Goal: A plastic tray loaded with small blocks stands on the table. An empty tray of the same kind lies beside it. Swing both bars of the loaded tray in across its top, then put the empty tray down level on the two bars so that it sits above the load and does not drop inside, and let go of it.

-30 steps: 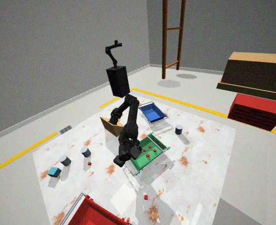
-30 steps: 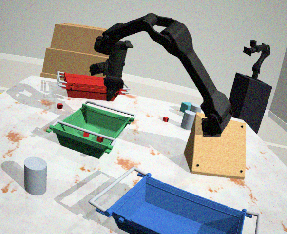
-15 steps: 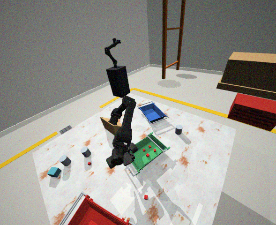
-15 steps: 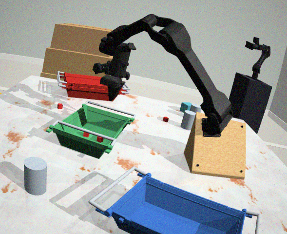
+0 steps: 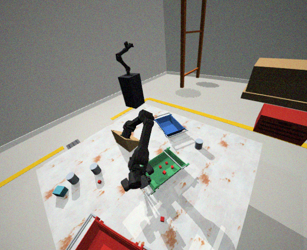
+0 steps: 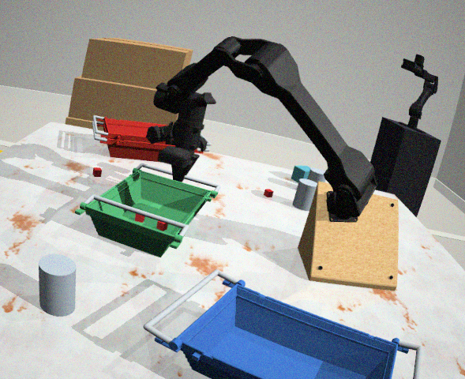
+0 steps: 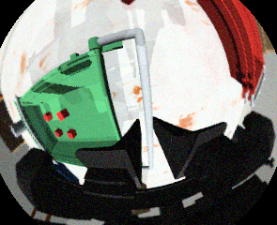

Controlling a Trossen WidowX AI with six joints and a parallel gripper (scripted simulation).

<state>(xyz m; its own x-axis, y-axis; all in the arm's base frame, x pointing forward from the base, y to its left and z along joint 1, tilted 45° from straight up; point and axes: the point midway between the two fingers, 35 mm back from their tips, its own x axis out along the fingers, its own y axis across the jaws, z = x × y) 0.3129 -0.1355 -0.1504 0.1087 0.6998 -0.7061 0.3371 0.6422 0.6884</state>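
The blue tray is 58 cm to the left of my gripper tip, 12 cm behind it and 1 cm above it. Also, from my gripper tip: teal block (42 cm behind, 33 cm to the right, 2 cm below).
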